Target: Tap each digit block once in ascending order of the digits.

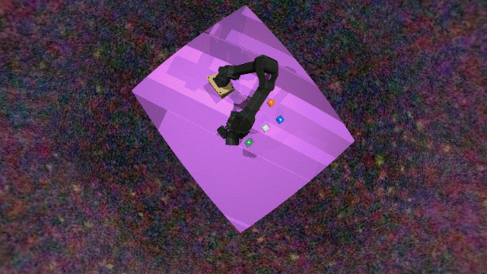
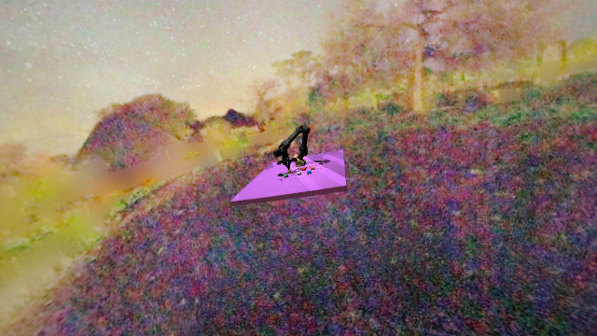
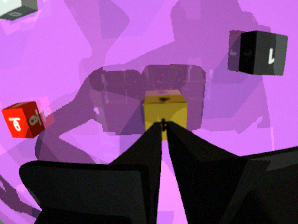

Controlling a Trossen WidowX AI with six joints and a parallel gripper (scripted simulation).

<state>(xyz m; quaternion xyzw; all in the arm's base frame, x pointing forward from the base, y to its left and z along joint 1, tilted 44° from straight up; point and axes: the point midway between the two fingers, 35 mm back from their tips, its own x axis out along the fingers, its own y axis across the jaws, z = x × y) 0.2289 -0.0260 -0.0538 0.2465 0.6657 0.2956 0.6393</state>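
Now: the yellow block 20 mm below my gripper tip. Round my gripper tip: red block (10 mm behind, 140 mm to the left, 20 mm below); green block (120 mm ahead, 20 mm below); black block (60 mm ahead, 80 mm to the right, 20 mm below).
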